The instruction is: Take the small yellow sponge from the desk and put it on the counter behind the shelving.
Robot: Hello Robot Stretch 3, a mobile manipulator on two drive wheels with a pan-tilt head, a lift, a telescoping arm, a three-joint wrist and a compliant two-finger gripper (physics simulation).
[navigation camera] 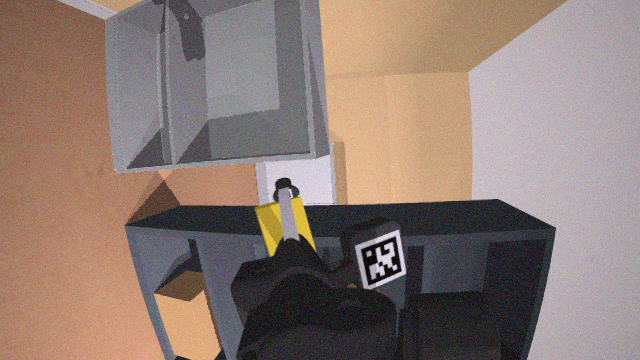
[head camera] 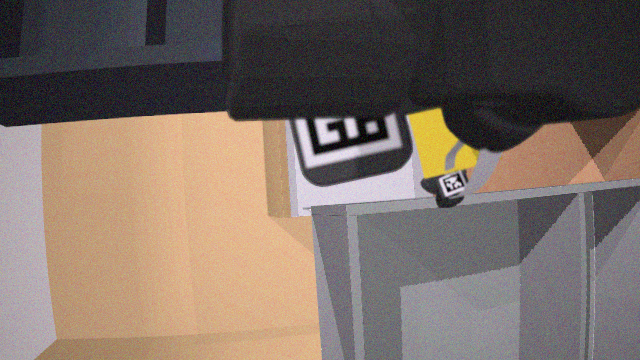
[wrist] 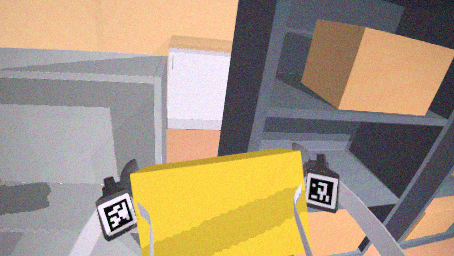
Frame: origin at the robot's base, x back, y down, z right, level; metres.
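Seen in the pictures: gripper, fingertip midpoint: [head camera: 425, 112].
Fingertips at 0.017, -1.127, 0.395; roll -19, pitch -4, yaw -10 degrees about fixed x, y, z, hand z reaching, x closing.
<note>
Pixels of each thing's top centre, then the offset from my fingertips to it, as dx, dy, dz. "*": a spot on its surface instead.
- yellow sponge at its top centre: [head camera: 393, 104] [navigation camera: 318, 236] +0.004, -0.045, -0.034
- dark shelving at a spot on its surface: [head camera: 110, 95] * +0.106, -0.395, +0.679
The yellow sponge [head camera: 430, 142] [navigation camera: 270, 225] [wrist: 215, 200] is between the two fingertips of my gripper [wrist: 216, 169], which is shut on it and holds it up in the air. One fingertip [head camera: 451, 186] [navigation camera: 286, 189] also shows in the head and navigation views; the arm and wrist hide the other there. The counter, a white cabinet with a wooden top [head camera: 277, 170] [navigation camera: 340, 175] [wrist: 200, 43], shows beyond the gap between the dark shelving [head camera: 110, 95] [navigation camera: 450, 216] [wrist: 245, 75] and the grey shelving [head camera: 330, 211] [navigation camera: 322, 100] [wrist: 159, 110]. The desk does not show.
Cardboard boxes [navigation camera: 187, 320] [wrist: 395, 70] stand in the dark shelving's compartments. In the wrist view, the grey shelving is on the left and the dark shelving on the right of the sponge. A tan wall [head camera: 150, 225] [navigation camera: 425, 125] [wrist: 120, 25] stands beyond the counter.
</note>
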